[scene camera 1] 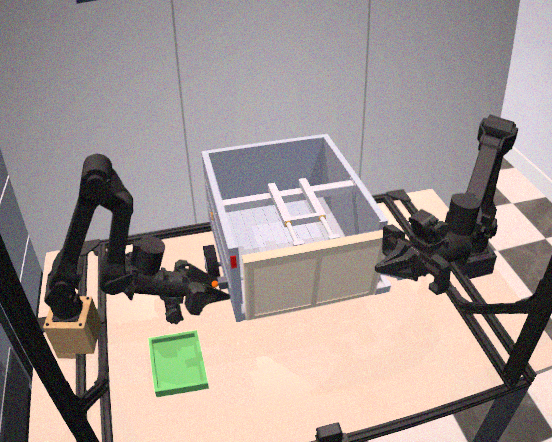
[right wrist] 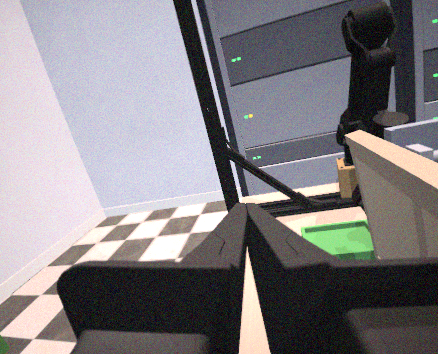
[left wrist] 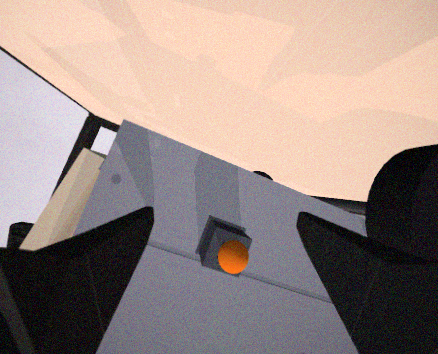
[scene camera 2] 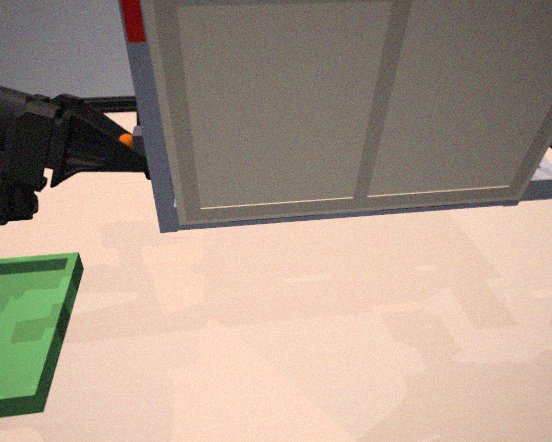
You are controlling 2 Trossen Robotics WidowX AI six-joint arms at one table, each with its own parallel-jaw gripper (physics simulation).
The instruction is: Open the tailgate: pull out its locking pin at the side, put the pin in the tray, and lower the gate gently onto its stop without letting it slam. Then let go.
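Where they show: left gripper, fingertip midpoint: (scene camera 1: 224, 289) (left wrist: 226, 216); right gripper, fingertip midpoint: (scene camera 1: 375, 269) (right wrist: 244, 211); left arm's base, link origin: (scene camera 1: 67, 311); right arm's base, link origin: (scene camera 1: 473, 247).
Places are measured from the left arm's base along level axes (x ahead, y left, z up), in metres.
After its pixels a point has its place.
The beige tailgate (scene camera 1: 312, 280) @(x 0.543, y -0.012, z 0.084 m) (scene camera 2: 280, 110) @(x 0.485, y -0.023, z 0.085 m) (left wrist: 62, 210) @(x 0.405, y -0.020, z 0.029 m) (right wrist: 400, 200) @(x 0.526, y -0.023, z 0.141 m) stands upright, closing the end of the grey truck box. The locking pin's orange knob (scene camera 1: 214, 283) @(x 0.337, y 0.067, z 0.014 m) (scene camera 2: 126, 140) @(x 0.340, y 0.065, z 0.013 m) (left wrist: 233, 257) @(x 0.331, y 0.067, z 0.006 m) sticks out from a small grey block on the box's side. My left gripper (scene camera 1: 223, 289) @(x 0.357, y 0.069, z -0.007 m) (left wrist: 226, 216) @(x 0.357, y 0.069, z -0.007 m) is open beside that side; in the left wrist view its fingers stand wide on either side of the knob, with nothing held. The green tray (scene camera 1: 180, 391) @(x 0.258, y -0.143, z -0.103 m) (scene camera 2: 65, 320) @(x 0.302, y -0.051, z -0.103 m) (right wrist: 335, 226) @(x 0.197, y -0.073, z -0.092 m) is empty. My right gripper (scene camera 1: 378, 268) @(x 0.642, y -0.114, z 0.199 m) (right wrist: 244, 211) @(x 0.642, y -0.114, z 0.199 m) is shut and empty, near the tailgate's right end in scene camera 1.
The grey truck box (scene camera 1: 367, 200) @(x 0.677, y 0.137, z 0.169 m) has white bars across its inside. A black wheel (scene camera 1: 210, 260) @(x 0.321, y 0.177, z -0.014 m) (left wrist: 410, 200) @(x 0.317, y 0.154, z -0.053 m) is on the box's pin side, close to my left fingers. A wooden block (scene camera 1: 75, 340) @(x 0.018, y -0.050, z -0.042 m) carries the left arm. Black frame rails run along the table edges.
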